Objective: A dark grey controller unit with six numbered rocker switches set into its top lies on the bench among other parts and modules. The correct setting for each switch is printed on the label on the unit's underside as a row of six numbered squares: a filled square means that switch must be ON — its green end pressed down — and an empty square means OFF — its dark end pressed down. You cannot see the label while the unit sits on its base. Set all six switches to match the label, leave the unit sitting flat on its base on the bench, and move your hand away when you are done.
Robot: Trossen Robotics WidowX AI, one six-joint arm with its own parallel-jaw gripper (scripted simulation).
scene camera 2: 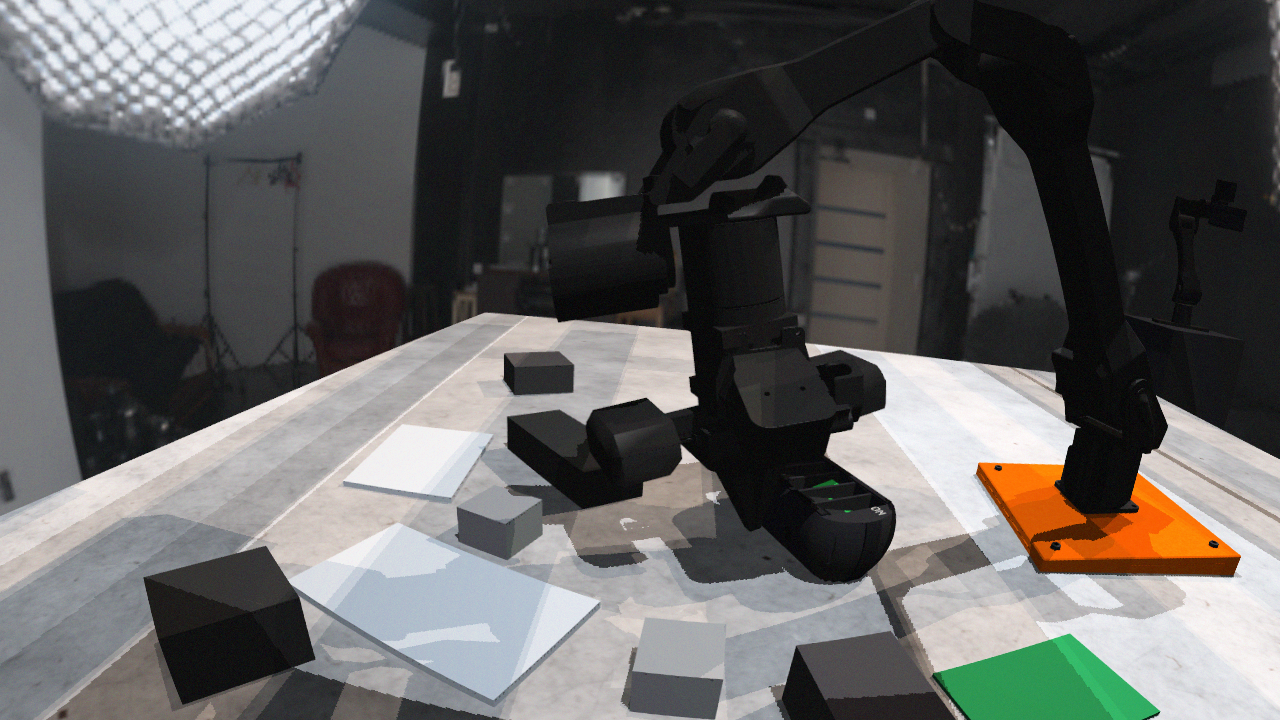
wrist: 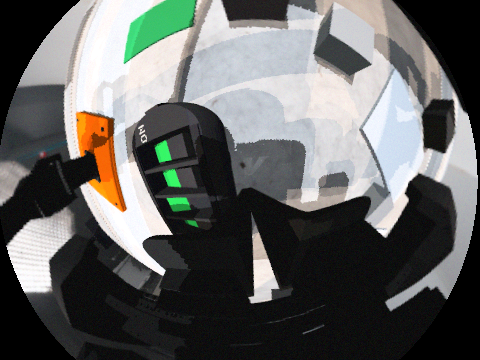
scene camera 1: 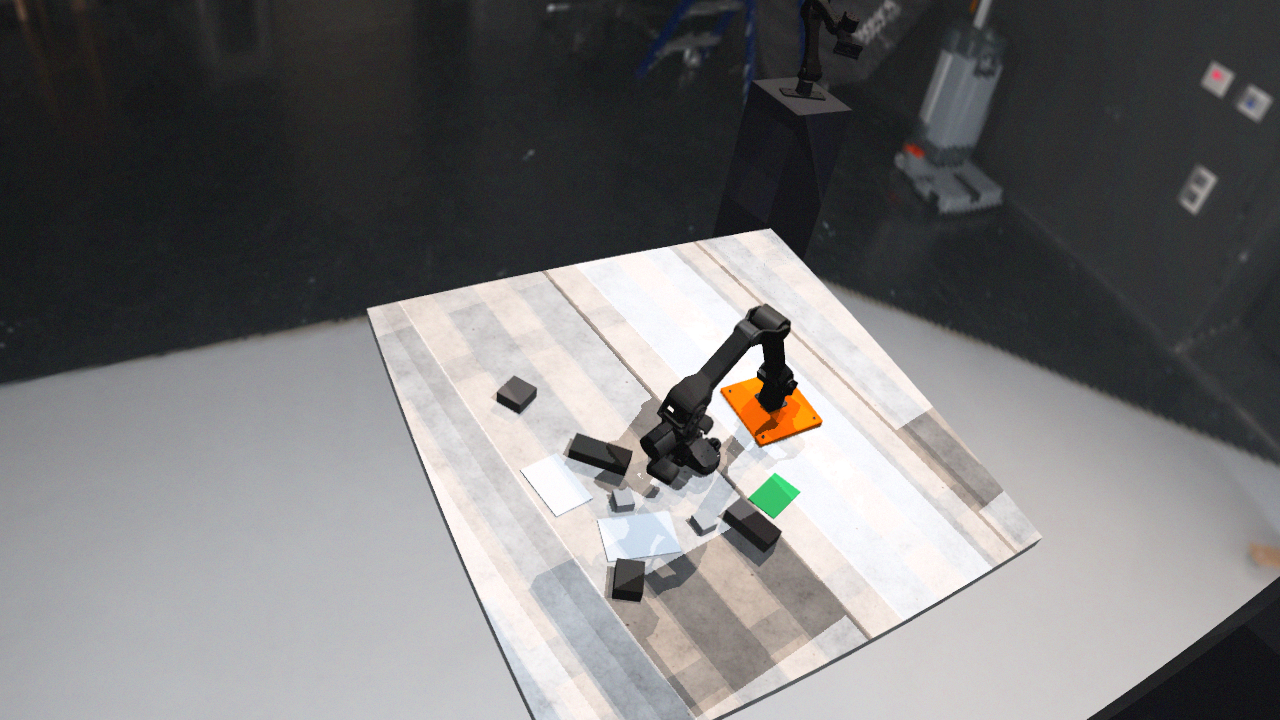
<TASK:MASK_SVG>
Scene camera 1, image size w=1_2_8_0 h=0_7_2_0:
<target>gripper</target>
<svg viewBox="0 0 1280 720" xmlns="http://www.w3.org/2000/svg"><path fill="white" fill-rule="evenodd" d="M714 420L705 414L699 423L697 434L690 440L681 440L677 447L674 447L659 461L651 459L646 468L647 473L662 483L671 485L680 472L678 466L684 467L689 460L693 463L696 470L702 470L710 465L720 453L721 441L715 437L706 437L704 439L703 432L705 436L710 433L714 427Z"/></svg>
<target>green tile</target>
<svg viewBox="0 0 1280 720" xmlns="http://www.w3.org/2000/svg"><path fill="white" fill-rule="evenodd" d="M776 473L748 498L773 520L801 492Z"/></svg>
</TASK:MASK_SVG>
